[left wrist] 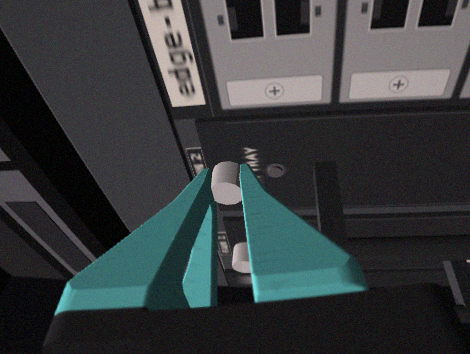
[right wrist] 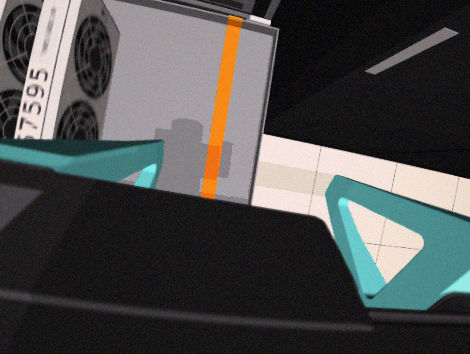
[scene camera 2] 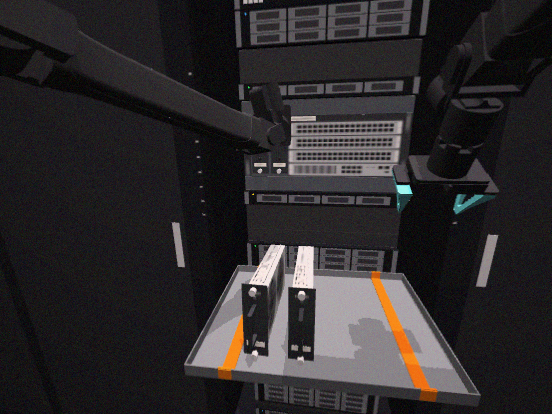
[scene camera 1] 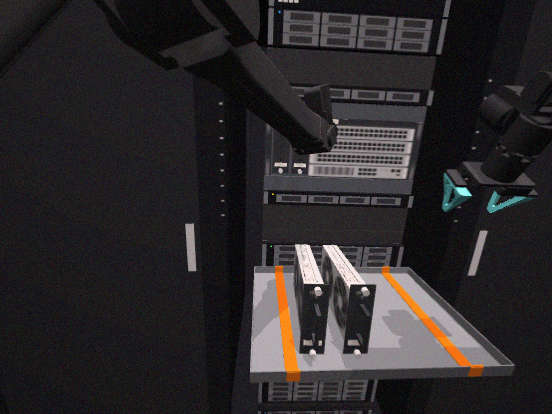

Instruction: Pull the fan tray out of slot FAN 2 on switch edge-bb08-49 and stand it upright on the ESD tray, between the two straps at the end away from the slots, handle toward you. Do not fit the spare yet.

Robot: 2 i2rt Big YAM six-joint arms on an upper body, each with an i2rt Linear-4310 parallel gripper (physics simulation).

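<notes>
In the left wrist view my left gripper (left wrist: 227, 178) is shut on the pale thumbscrew (left wrist: 227, 186) of the dark FAN 2 fan tray (left wrist: 295, 135) (scene camera 1: 300, 165) (scene camera 2: 279, 165), which sits in its slot; in both scene views its fingers are hidden behind the arm. The switch's name label (left wrist: 175, 55) shows partly. My right gripper (scene camera 1: 468, 210) (scene camera 2: 428, 211) (right wrist: 251, 168) is open and empty, above and beyond the right side of the grey ESD tray (scene camera 1: 390, 357) (scene camera 2: 345, 377) (right wrist: 150, 60). Two orange straps (scene camera 1: 287, 330) (scene camera 1: 425, 317) (scene camera 2: 400, 335) (right wrist: 225, 85) cross the ESD tray.
Two fan trays (scene camera 1: 313, 320) (scene camera 1: 358, 320) (scene camera 2: 255, 320) (scene camera 2: 302, 325) stand upright side by side on the ESD tray, towards the left strap. The FAN 1 thumbscrew (left wrist: 241, 257) is close beside my left fingers. Rack doors with pale handles (scene camera 1: 190, 247) (scene camera 1: 477, 253) flank the rack.
</notes>
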